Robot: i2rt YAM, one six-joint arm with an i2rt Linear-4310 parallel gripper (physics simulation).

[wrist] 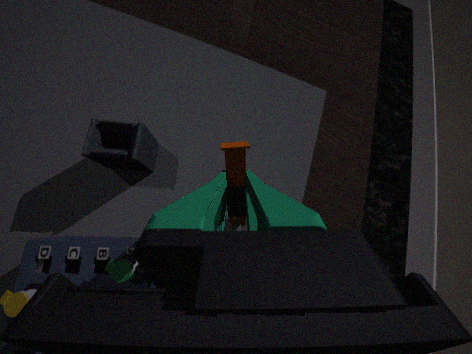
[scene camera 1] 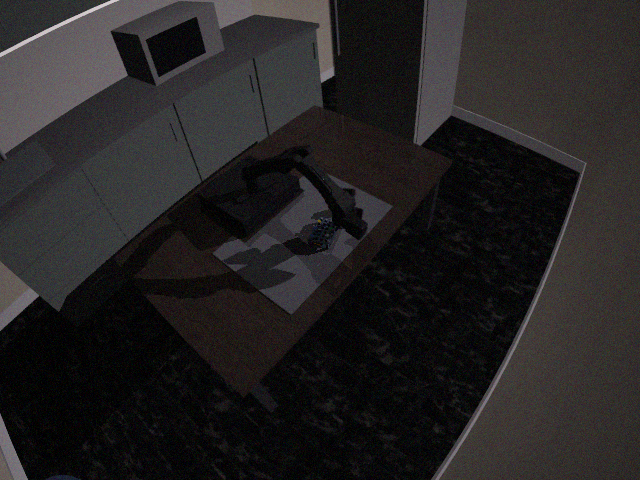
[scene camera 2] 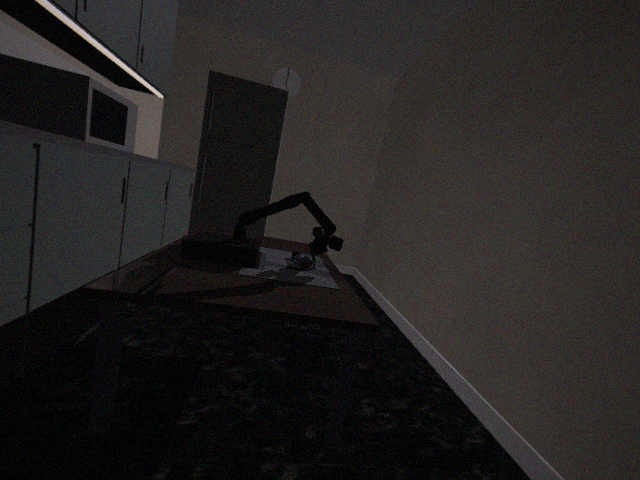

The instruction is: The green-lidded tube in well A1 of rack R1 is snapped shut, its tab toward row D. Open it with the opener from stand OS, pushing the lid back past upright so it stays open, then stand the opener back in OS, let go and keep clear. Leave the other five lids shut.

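Frame: origin at the arm's base, x ahead, y left, z up, level; metres.
Where they show: gripper, fingertip midpoint: [wrist: 236, 176] [scene camera 1: 357, 214] [scene camera 2: 312, 254]; arm's base, origin of the base link: [scene camera 1: 255, 189] [scene camera 2: 238, 240].
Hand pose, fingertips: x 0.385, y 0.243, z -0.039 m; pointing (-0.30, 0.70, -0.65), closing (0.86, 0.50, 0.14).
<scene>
Things, the pixels of their centre, and the offset from my fingertips. Level surfaces: height alone.
- orange opener, body centre: [wrist: 236, 189] dx +0.006, dy -0.007, dz -0.009 m
- blue rack R1, body centre: [wrist: 82, 343] [scene camera 1: 323, 232] [scene camera 2: 304, 261] dx -0.032, dy -0.152, dz -0.019 m
- green lid, body centre: [wrist: 121, 271] dx -0.032, dy -0.093, dz +0.002 m
- yellow lid, body centre: [wrist: 16, 304] dx -0.073, dy -0.138, dz +0.002 m
- pale mat, its level: dz -0.040 m
- brown table, its level: dz -0.043 m
My gripper [wrist: 236, 176] has green fingers and is shut on the orange opener [wrist: 235, 162], whose flat cap stands above the fingertips in the wrist view. Its lower end is mostly hidden between the fingers. The dark stand OS [wrist: 146, 149] is an open-topped box at the left, apart from the gripper. The blue rack R1 [wrist: 90, 242] [scene camera 1: 323, 236] shows letters D, C and B at the lower left. A green lid [wrist: 120, 270] shows near letter B, partly hidden by the gripper body; I cannot tell whether it is open. A yellow lid [wrist: 16, 304] shows at the rack's left.
The rack and stand are on a pale mat [scene camera 1: 292, 302] [wrist: 200, 90] on the brown table [scene camera 1: 206, 330]. The arm's dark base block [scene camera 1: 250, 206] is at the table's back side. The table edge and dark floor lie to the right in the wrist view. The scene is dim.
</scene>
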